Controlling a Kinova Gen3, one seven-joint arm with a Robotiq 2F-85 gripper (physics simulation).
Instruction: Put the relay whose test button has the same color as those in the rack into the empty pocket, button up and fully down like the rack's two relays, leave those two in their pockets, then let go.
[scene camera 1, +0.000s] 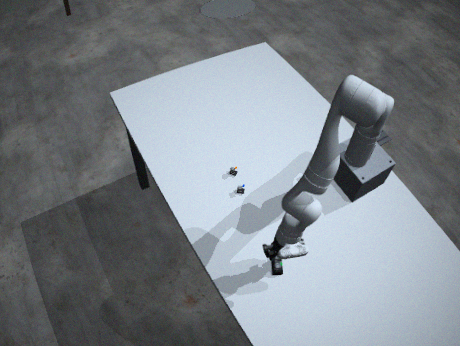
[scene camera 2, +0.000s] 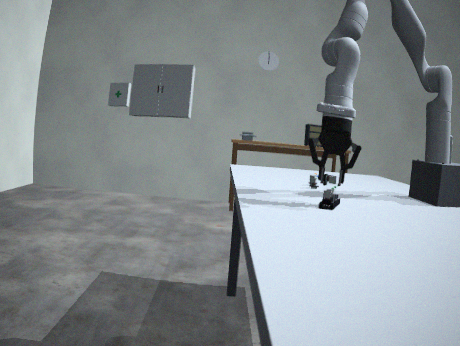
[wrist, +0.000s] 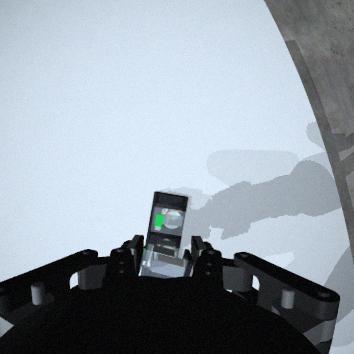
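Observation:
There's a clear relay (wrist: 159, 259) to be seen, and then there's the gripper (scene camera 2: 330, 184), which you'd also find in the wrist view, at (wrist: 166, 246) for the gripper.

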